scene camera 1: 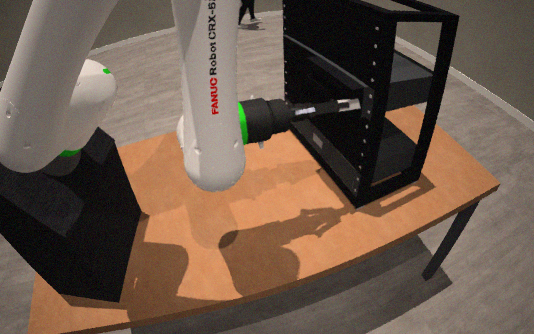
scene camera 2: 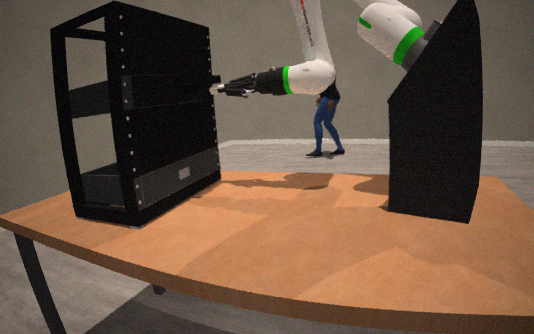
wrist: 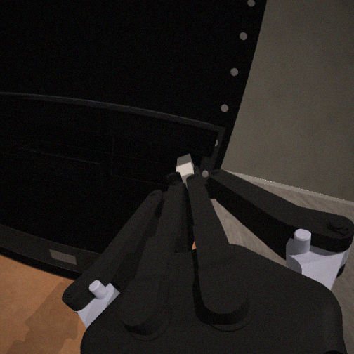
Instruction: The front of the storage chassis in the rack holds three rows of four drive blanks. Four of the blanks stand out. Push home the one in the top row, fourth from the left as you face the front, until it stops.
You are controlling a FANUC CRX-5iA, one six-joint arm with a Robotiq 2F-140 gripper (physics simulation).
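The storage chassis sits in the black rack at mid height. Its front is very dark; faint edges show in the wrist view, but I cannot tell the single drive blanks apart. My gripper is shut and empty. Its pale tips are at the chassis front, near the right end as the wrist view shows it, close to the rack post. Whether they touch a blank cannot be told. The fingers hide part of the front below the tips.
A lower unit with a pale label sits at the rack's bottom. The rack stands on the wooden table. The arm's black pedestal stands opposite. A person is beyond the table.
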